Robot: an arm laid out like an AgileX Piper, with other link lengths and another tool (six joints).
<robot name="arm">
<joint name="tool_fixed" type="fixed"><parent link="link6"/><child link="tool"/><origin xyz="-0.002 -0.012 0.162" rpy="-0.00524 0 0.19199"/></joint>
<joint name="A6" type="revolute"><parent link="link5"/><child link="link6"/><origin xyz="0 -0.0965 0" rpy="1.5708 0 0"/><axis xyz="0 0 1"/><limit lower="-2.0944" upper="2.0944"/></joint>
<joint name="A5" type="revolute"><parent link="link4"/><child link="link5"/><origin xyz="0 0 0" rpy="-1.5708 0 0"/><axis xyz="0 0 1"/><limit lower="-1.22" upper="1.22"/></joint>
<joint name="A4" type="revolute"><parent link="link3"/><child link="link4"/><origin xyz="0.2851 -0.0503 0" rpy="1.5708 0 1.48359"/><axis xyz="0 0 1"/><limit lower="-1.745" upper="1.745"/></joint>
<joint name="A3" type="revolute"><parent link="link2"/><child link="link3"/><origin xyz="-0.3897 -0.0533 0"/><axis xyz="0 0 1"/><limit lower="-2.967" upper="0"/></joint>
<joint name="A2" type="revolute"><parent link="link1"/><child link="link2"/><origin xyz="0 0 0" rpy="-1.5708 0 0"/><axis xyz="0 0 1"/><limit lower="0" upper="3.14"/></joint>
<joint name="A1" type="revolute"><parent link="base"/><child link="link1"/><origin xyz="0 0 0.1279"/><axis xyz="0 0 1"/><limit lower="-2.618" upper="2.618"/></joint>
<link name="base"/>
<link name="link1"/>
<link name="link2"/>
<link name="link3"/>
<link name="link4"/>
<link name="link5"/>
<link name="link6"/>
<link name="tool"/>
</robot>
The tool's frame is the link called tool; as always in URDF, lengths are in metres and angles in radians.
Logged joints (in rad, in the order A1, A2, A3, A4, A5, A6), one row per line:
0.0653 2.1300 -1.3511 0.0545 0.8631 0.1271
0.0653 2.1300 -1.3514 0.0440 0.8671 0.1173
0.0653 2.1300 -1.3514 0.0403 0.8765 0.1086
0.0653 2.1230 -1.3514 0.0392 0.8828 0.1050
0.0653 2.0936 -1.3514 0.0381 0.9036 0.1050
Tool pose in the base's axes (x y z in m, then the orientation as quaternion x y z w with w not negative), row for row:
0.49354 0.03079 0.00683 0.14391 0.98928 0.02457 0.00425
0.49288 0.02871 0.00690 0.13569 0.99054 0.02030 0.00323
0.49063 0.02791 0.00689 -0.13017 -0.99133 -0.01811 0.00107
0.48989 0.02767 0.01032 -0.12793 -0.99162 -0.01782 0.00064
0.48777 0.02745 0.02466 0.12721 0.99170 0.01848 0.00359
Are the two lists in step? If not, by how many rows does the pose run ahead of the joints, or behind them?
They are in step.
